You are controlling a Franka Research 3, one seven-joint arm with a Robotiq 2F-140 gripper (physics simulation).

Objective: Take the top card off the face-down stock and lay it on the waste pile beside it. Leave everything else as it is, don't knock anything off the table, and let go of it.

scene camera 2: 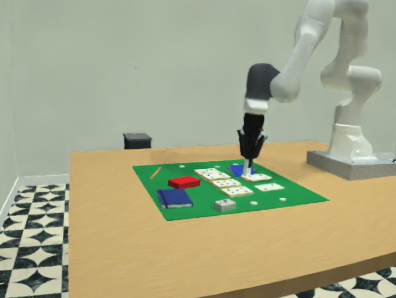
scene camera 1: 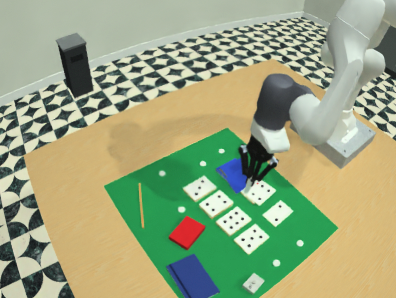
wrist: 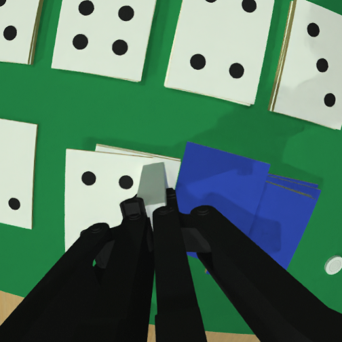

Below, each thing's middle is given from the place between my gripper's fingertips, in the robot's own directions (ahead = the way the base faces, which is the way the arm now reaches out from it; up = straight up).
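Red box [scene camera 1: 187,232]: 40 mm to the left of my hand, 250 mm ahead of it. My hand: 20 mm above the green mat [scene camera 1: 225,262], 20 mm to the right of it, 110 mm short of it. Going by their middles, nearest to my hand of the things named here: the green mat.
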